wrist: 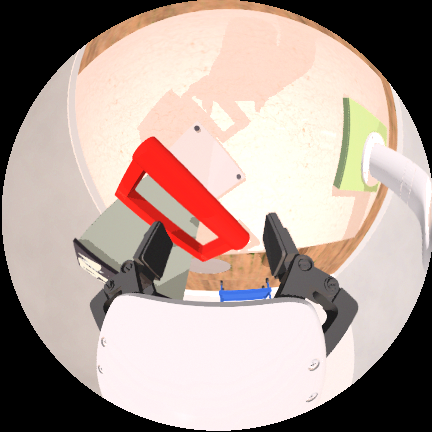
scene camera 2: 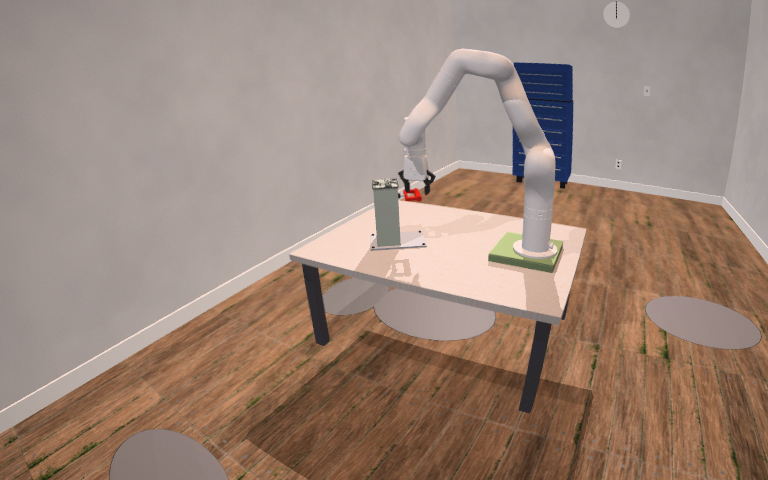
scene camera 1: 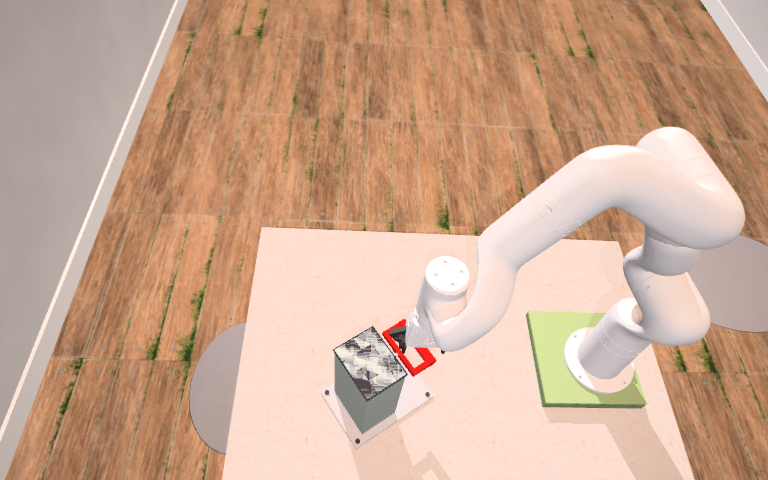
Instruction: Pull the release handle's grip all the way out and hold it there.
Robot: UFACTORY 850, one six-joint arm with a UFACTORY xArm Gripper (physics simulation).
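Observation:
The release handle's red grip (scene camera 1: 423, 366) (scene camera 2: 412, 199) (wrist: 192, 192) is a rectangular loop close beside the grey-green housing (scene camera 1: 368, 410) (scene camera 2: 387, 217) (wrist: 110, 230), which has a patterned top. A small part of the rod mount shows between them in scene camera 2; the rod is otherwise hidden. My gripper (scene camera 1: 421, 346) (scene camera 2: 417, 190) (wrist: 213, 229) is open, with nothing held. It points down at the grip. In the wrist view, the left finger overlaps the grip's rear bar on the housing side, and one end of the thick front bar shows between the fingers. Contact cannot be told.
The housing stands on a pale base plate (scene camera 1: 414, 396) (scene camera 2: 410, 242) (wrist: 210, 160) with dark bolts. A green slab (scene camera 1: 546, 362) (scene camera 2: 504, 249) (wrist: 352, 130) under the arm's base lies to the right on the table (scene camera 1: 481, 441) (scene camera 2: 339, 237). A blue cabinet (scene camera 2: 543, 82) stands behind.

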